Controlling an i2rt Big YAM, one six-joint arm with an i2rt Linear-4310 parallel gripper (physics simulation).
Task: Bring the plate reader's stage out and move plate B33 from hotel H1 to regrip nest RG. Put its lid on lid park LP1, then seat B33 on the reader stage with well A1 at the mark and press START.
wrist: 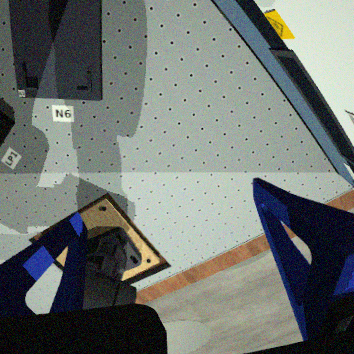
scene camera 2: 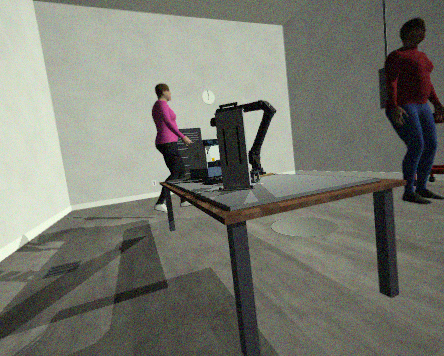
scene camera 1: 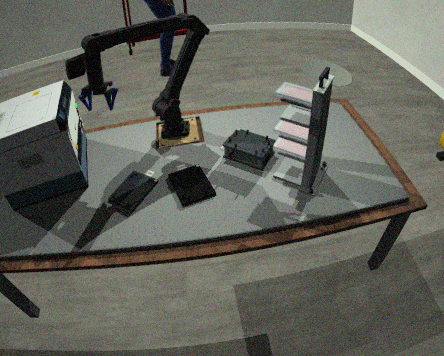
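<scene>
There's a plate reader here, and (wrist: pixel 315 48) and (scene camera 1: pixel 74 136) are the same spot on it.
</scene>
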